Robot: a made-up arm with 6 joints.
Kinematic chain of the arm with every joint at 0, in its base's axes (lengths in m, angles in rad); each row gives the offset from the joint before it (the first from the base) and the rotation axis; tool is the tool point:
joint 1: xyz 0 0 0.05 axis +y
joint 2: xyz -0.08 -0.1 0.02 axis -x
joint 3: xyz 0.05 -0.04 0 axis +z
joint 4: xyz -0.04 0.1 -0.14 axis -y
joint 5: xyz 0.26 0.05 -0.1 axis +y
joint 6: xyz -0.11 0 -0.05 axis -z
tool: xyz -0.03 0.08 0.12
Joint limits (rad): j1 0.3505..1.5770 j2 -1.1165..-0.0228 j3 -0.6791..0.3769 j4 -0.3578..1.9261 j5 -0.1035..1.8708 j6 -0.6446..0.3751
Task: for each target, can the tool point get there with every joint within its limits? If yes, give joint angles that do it. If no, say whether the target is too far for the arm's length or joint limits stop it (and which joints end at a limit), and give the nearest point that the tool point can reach.
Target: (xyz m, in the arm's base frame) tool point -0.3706 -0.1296 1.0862
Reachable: no: too far | nearest point -0.1291 -0.1097 0.4111 | short by 0.717 m
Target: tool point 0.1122 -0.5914 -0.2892
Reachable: no: joint limits stop it (at a limit: joint 1, joint 2, joint 3, joint 5, joint 6) | nearest point 0.1106 -0.2635 -0.1695 | short by 0.349 m
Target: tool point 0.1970 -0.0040 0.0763
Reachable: yes | joints 1.2621 -0.8774 -0.5689 1.6476 0.4709 0.1838
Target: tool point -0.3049 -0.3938 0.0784
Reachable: no: joint limits stop it (at a limit: joint 1, joint 2, joint 3, joint 4, joint 6) | nearest point -0.2365 -0.2484 0.3059 | short by 0.279 m
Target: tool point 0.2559 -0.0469 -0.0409
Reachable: yes | joints 0.5709 -0.8548 -0.4952 0.3121 1.1772 0.1490
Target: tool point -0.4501 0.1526 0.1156
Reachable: no: joint limits stop it (at a limit: joint 2, joint 3, joint 4, joint 5, joint 6) | nearest point -0.2068 0.1139 0.0801 | short by 0.249 m
